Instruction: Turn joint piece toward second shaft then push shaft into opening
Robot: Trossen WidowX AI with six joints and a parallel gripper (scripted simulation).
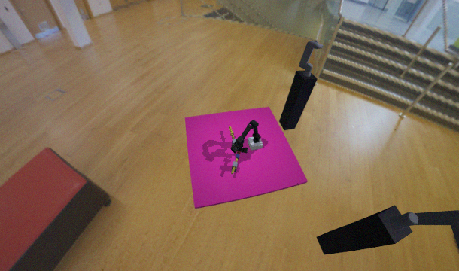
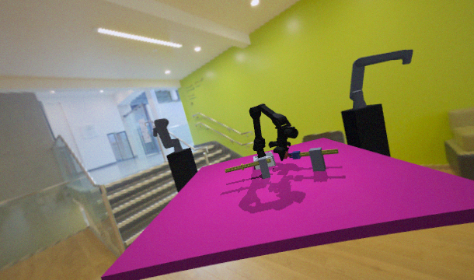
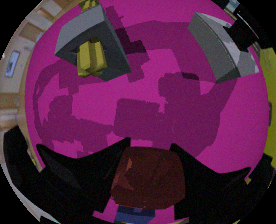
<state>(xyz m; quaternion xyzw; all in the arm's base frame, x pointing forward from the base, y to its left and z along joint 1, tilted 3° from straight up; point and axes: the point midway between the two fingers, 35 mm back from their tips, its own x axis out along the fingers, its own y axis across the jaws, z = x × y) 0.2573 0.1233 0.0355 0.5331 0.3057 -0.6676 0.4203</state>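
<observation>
Right now the dark red square joint piece is 1 cm ahead of my gripper tip, 2 cm to the left of it and 3 cm above it.
</observation>
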